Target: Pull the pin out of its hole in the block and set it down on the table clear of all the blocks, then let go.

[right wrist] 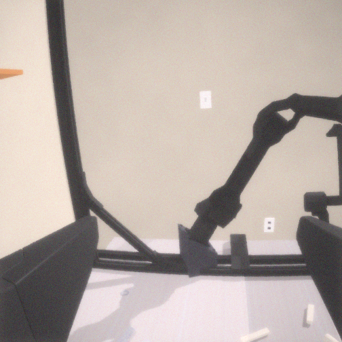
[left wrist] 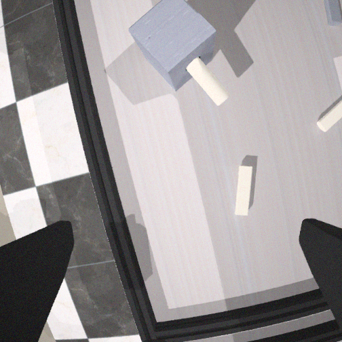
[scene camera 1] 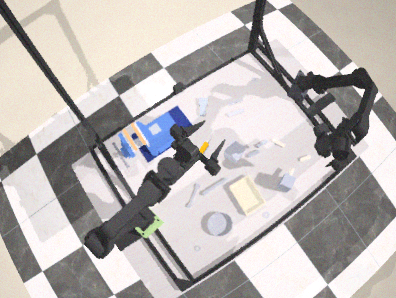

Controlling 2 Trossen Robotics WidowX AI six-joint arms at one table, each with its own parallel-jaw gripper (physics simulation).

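Pixels of known places: right gripper, fingertip midpoint: [scene camera 1: 215, 130]; left arm's base, origin of the base link: [scene camera 1: 302, 83]; right arm's base, origin of the base link: [scene camera 1: 143, 219].
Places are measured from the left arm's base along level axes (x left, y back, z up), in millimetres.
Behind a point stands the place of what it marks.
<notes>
The blue-grey block [scene camera 1: 287, 181] @(z -11, x 139, y -449 mm) [left wrist: 172, 42] sits on the table at the lower right of the scene view and the top of the left wrist view. The cream pin [scene camera 1: 292, 171] @(z -44, x 142, y -388 mm) [left wrist: 208, 83] sticks out of the hole in its side face. My left gripper [left wrist: 188, 233] is open and empty, above the table near its right-hand corner in the scene view. Block and pin lie beyond its fingertips, apart from them. My right gripper [scene camera 1: 214, 131] @(z 332, x -161, y -543 mm) is open and empty, held above the table's middle, far from the block.
A loose cream peg [scene camera 1: 305, 158] @(z -81, x 172, y -289 mm) [left wrist: 244, 190] lies near the block, and another cream peg [scene camera 1: 278, 143] @(z -81, x 30, y -295 mm) [left wrist: 331, 117] lies farther off. A pale yellow tray [scene camera 1: 233, 191] @(z -89, x -35, y -579 mm) and a grey round container [scene camera 1: 217, 224] @(z -88, x -18, y -731 mm) stand left of the block. The black frame rail [left wrist: 102, 200] edges the table.
</notes>
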